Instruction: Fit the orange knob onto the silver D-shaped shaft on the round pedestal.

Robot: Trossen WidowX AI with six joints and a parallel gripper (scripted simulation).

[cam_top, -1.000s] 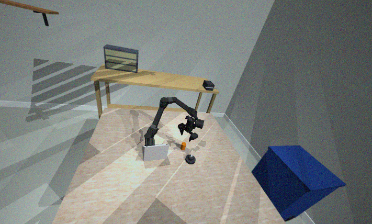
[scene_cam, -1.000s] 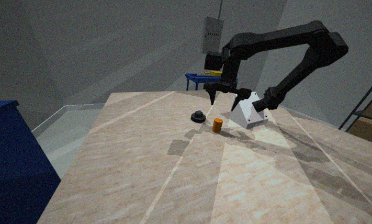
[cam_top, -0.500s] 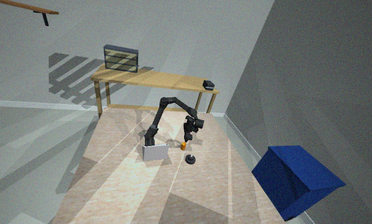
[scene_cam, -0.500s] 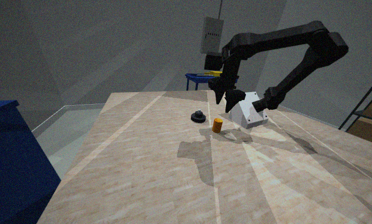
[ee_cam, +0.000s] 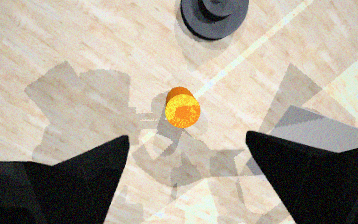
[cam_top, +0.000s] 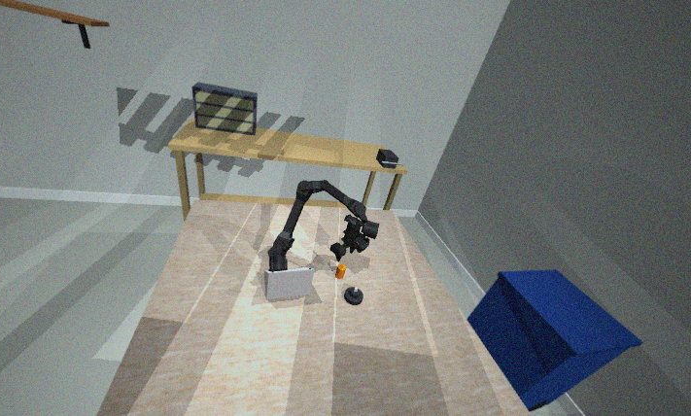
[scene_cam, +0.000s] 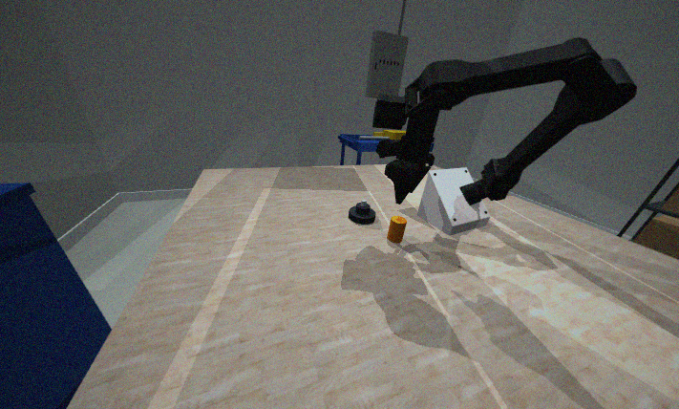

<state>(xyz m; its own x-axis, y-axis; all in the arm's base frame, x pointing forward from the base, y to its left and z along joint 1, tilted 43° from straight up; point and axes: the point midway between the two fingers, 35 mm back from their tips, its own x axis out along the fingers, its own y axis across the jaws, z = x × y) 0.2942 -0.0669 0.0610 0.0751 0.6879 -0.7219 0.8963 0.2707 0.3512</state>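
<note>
Now: the orange knob 80 mm below my gripper tip. From my gripper tip the other things lie so: pedestal (130 mm to the right, 90 mm below, 20 mm ahead).
</note>
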